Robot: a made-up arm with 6 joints. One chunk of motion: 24 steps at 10 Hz.
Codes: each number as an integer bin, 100 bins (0 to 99) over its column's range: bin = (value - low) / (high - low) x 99, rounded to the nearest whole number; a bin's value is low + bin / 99 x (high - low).
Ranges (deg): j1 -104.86..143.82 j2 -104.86..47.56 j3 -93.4..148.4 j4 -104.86..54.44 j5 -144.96..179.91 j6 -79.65..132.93
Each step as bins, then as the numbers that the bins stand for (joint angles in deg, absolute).
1 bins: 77 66 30 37 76 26
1 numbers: 88.56 -3.25 -20.13 -45.32 104.44 -23.82
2 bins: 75 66 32 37 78 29
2 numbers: 83.53 -3.25 -15.24 -45.32 111.00 -17.38
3 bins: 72 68 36 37 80 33
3 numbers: 76.00 -0.17 -5.47 -45.32 117.56 -8.79
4 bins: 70 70 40 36 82 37
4 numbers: 70.97 2.91 4.30 -46.93 124.12 -0.20
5 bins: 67 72 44 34 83 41
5 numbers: 63.44 5.99 14.07 -50.15 127.41 8.39
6 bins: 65 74 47 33 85 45
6 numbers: 58.41 9.07 21.39 -51.76 133.97 16.98
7 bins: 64 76 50 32 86 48
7 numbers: 55.90 12.15 28.72 -53.37 137.25 23.42
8 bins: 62 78 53 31 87 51
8 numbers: 50.88 15.23 36.05 -54.98 140.53 29.86
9 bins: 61 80 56 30 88 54
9 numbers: 48.37 18.31 43.38 -56.59 143.81 36.30
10 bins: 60 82 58 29 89 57
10 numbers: 45.86 21.39 48.26 -58.20 147.09 42.74
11 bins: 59 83 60 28 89 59
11 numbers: 43.34 22.93 53.15 -59.81 147.09 47.04
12 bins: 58 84 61 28 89 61
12 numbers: 40.83 24.47 55.59 -59.81 147.09 51.33
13 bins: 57 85 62 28 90 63
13 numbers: 38.32 26.01 58.03 -59.81 150.38 55.63
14 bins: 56 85 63 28 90 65
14 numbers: 35.81 26.01 60.47 -59.81 150.38 59.92
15 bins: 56 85 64 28 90 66
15 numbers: 35.81 26.01 62.92 -59.81 150.38 62.07
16 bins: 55 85 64 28 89 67
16 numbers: 33.30 26.01 62.92 -59.81 147.09 64.22
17 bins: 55 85 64 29 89 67
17 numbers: 33.30 26.01 62.92 -58.20 147.09 64.22
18 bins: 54 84 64 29 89 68
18 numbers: 30.78 24.47 62.92 -58.20 147.09 66.36
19 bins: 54 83 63 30 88 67
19 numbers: 30.78 22.93 60.47 -56.59 143.81 64.22
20 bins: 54 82 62 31 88 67
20 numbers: 30.78 21.39 58.03 -54.98 143.81 64.22
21 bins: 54 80 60 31 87 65
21 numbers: 30.78 18.31 53.15 -54.98 140.53 59.92
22 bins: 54 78 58 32 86 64
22 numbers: 30.78 15.23 48.26 -53.37 137.25 57.78
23 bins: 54 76 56 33 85 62
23 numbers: 30.78 12.15 43.38 -51.76 133.97 53.48
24 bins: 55 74 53 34 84 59
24 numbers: 33.30 9.07 36.05 -50.15 130.69 47.04
